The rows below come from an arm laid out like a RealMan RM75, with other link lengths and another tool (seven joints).
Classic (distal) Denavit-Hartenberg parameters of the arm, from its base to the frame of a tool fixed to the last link. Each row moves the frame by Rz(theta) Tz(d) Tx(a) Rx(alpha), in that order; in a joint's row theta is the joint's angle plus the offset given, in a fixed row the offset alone. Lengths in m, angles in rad.
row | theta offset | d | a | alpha
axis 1 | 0.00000 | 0.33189 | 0.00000 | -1.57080
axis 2 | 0.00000 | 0.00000 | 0.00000 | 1.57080
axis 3 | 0.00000 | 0.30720 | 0.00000 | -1.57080
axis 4 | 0.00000 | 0.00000 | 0.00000 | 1.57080
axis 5 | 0.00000 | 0.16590 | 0.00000 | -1.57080
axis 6 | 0.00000 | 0.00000 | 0.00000 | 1.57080
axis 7 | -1.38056 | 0.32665 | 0.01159 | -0.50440
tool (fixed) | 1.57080 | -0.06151 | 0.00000 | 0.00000
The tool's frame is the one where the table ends.
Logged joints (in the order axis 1, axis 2, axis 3, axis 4, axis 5, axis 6, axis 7), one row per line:
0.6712 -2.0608 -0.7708 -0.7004 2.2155 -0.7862 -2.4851
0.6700 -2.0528 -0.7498 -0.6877 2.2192 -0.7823 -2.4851
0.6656 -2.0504 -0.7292 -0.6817 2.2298 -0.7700 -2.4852
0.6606 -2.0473 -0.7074 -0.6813 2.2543 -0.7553 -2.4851
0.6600 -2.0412 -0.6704 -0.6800 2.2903 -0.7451 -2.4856
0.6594 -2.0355 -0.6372 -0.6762 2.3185 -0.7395 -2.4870
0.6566 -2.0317 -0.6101 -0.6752 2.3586 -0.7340 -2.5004
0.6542 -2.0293 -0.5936 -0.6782 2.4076 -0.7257 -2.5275
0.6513 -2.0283 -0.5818 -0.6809 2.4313 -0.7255 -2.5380
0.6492 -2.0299 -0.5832 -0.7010 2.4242 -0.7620 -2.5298
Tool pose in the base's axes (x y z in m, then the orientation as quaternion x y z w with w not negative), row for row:
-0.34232 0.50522 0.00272 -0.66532 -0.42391 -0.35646 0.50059
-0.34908 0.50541 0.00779 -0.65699 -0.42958 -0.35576 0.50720
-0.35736 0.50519 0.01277 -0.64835 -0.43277 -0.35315 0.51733
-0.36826 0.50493 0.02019 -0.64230 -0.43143 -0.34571 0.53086
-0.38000 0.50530 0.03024 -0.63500 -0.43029 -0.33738 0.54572
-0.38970 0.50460 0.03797 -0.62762 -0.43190 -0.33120 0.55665
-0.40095 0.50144 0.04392 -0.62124 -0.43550 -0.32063 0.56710
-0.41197 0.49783 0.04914 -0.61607 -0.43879 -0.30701 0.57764
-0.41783 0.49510 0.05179 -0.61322 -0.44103 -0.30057 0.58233
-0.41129 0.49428 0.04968 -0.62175 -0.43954 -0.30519 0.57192
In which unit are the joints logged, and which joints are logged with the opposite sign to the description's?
The joints are logged in radians. Opposite sign: axis 1, axis 3, axis 4, axis 6.
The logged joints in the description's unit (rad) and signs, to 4 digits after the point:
-0.6712 -2.0608 0.7708 0.7004 2.2155 0.7862 -2.4851
-0.6700 -2.0528 0.7498 0.6877 2.2192 0.7823 -2.4851
-0.6656 -2.0504 0.7292 0.6817 2.2298 0.7700 -2.4852
-0.6606 -2.0473 0.7074 0.6813 2.2543 0.7553 -2.4851
-0.6600 -2.0412 0.6704 0.6800 2.2903 0.7451 -2.4856
-0.6594 -2.0355 0.6372 0.6762 2.3185 0.7395 -2.4870
-0.6566 -2.0317 0.6101 0.6752 2.3586 0.7340 -2.5004
-0.6542 -2.0293 0.5936 0.6782 2.4076 0.7257 -2.5275
-0.6513 -2.0283 0.5818 0.6809 2.4313 0.7255 -2.5380
-0.6492 -2.0299 0.5832 0.7010 2.4242 0.7620 -2.5298

